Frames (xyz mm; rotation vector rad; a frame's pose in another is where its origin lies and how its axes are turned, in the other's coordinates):
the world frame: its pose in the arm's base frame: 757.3 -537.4 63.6 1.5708 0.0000 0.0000
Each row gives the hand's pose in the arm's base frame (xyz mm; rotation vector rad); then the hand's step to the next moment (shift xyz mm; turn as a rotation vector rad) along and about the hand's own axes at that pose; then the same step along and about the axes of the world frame.
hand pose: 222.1 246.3 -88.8 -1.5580 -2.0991 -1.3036
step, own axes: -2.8 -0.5 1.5 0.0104 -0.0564 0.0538
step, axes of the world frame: 1.2 -2.9 0.7 -0.0357 -0.0540 -0.0447
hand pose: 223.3 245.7 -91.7 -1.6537 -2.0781 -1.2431
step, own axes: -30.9 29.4 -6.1 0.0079 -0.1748 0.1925
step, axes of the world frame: 34.6 -1.3 25.6 -0.0937 -0.1984 -0.1398
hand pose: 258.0 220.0 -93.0 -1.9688 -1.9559 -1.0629
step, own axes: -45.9 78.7 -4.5 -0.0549 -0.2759 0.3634
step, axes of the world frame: 76.5 4.6 49.4 -0.1187 -0.3959 -0.2010
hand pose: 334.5 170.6 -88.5 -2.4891 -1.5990 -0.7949
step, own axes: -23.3 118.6 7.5 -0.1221 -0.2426 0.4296
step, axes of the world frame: 98.2 7.3 70.5 -0.0863 -0.4771 -0.1524
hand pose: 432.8 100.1 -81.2 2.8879 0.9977 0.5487
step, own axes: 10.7 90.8 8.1 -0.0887 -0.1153 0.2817
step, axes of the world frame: 64.3 9.3 64.9 -0.0370 -0.3091 -0.0600
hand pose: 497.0 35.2 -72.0 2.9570 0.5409 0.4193
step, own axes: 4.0 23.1 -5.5 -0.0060 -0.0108 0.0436
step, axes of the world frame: 9.7 9.8 19.8 0.0036 -0.0448 -0.0055
